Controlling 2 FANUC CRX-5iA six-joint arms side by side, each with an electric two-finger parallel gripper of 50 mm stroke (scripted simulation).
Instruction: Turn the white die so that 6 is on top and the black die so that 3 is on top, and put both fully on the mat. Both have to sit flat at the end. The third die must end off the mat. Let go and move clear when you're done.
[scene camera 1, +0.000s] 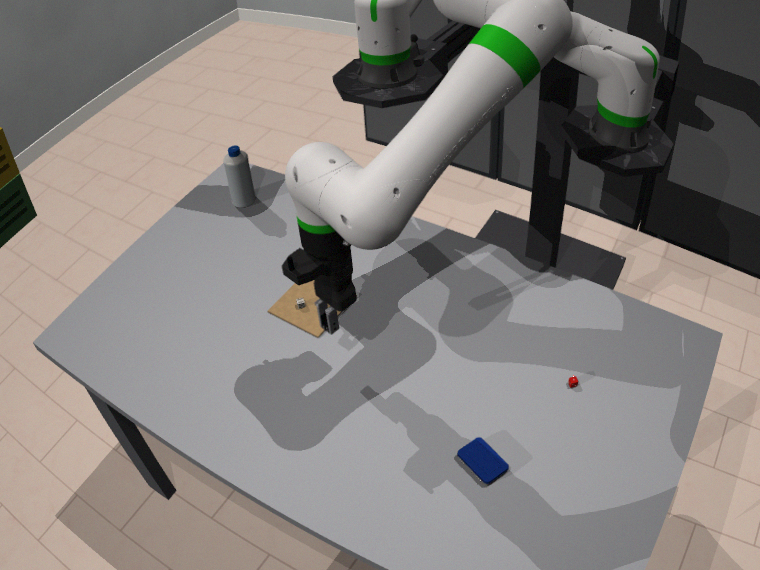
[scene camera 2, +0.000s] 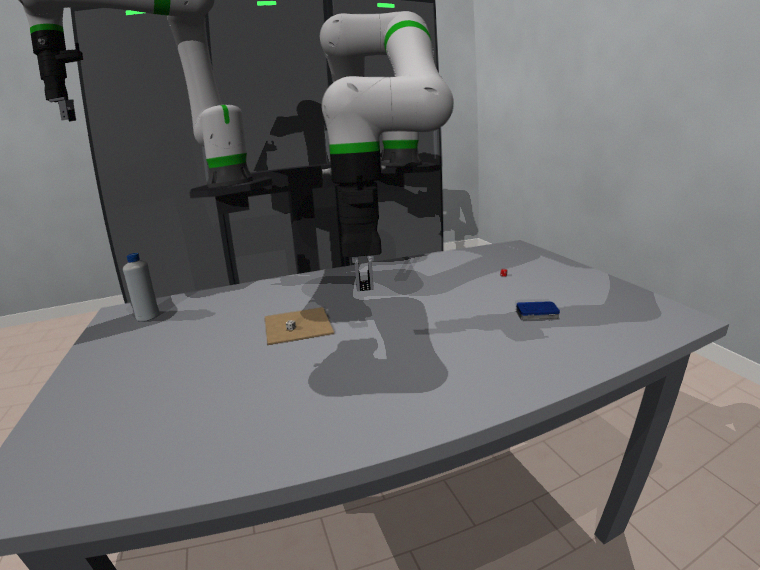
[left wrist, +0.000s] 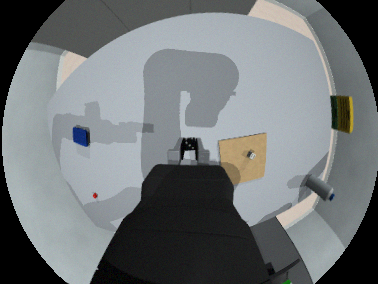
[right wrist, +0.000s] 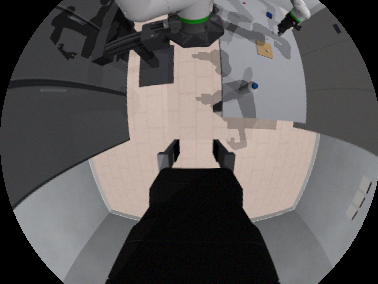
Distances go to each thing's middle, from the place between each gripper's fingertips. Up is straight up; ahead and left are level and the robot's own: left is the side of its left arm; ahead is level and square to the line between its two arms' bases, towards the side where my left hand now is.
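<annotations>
Grey bottle (scene camera 2: 136, 271), from my left hand (scene camera 2: 364, 288): 40 mm below, 350 mm behind, 490 mm to the right. Blue-topped box (scene camera 1: 477, 456), from left hand: 100 mm ahead, 370 mm to the left, 110 mm below. Tan mat (scene camera 2: 310, 323), from left hand: 110 mm behind, 120 mm to the right, 120 mm below.
Blue-topped box, from my right hand: 105 cm to the left, 77 cm ahead, 56 cm below. Tan mat, from right hand: 57 cm below, 56 cm ahead, 56 cm to the left. Grey bottle: my right gripper (scene camera 2: 69, 120) 49 cm above it, 32 cm short of it, 19 cm to the right of it.
</annotations>
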